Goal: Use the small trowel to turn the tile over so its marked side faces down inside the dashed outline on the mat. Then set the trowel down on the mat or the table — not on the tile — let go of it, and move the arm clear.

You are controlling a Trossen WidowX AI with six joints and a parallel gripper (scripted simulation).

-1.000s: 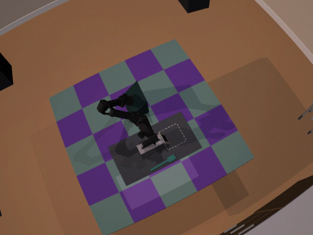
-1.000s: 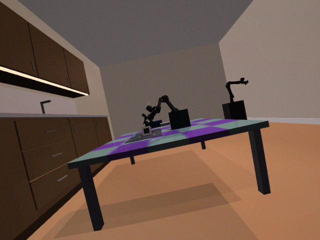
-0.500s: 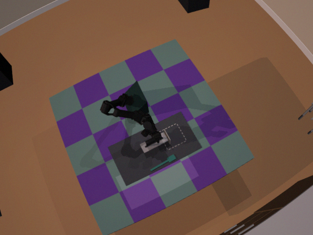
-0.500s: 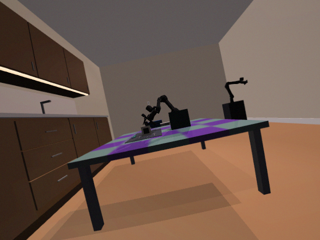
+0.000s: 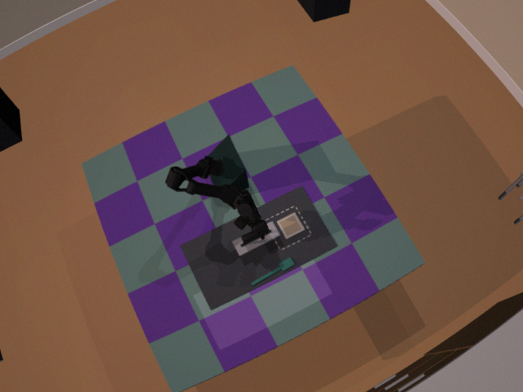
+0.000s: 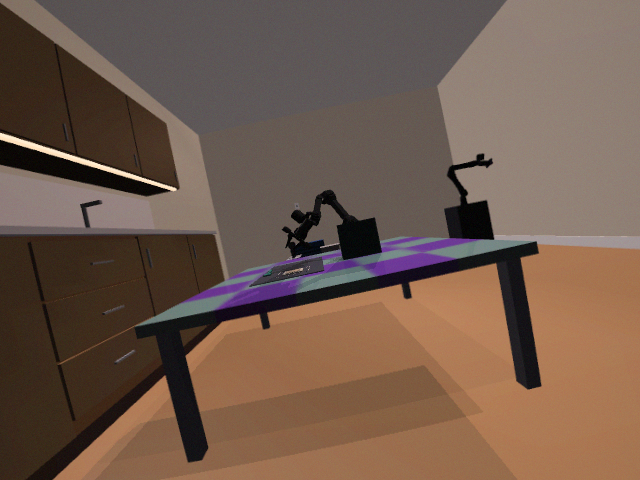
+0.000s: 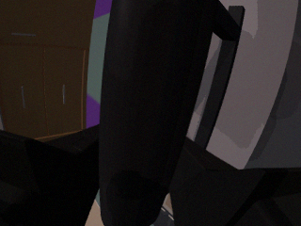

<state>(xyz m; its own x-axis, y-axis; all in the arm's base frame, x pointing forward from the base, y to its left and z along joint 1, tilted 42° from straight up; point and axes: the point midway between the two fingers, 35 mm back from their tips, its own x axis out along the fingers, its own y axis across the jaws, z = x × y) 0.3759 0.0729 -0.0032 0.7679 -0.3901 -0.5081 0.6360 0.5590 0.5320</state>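
Right now the dark mat is 3 cm to the right of my gripper tip and 13 cm below it. Also, from my gripper tip: tile (4 cm behind, 15 cm to the left, 10 cm below); teal trowel (13 cm ahead, 1 cm to the left, 10 cm below).
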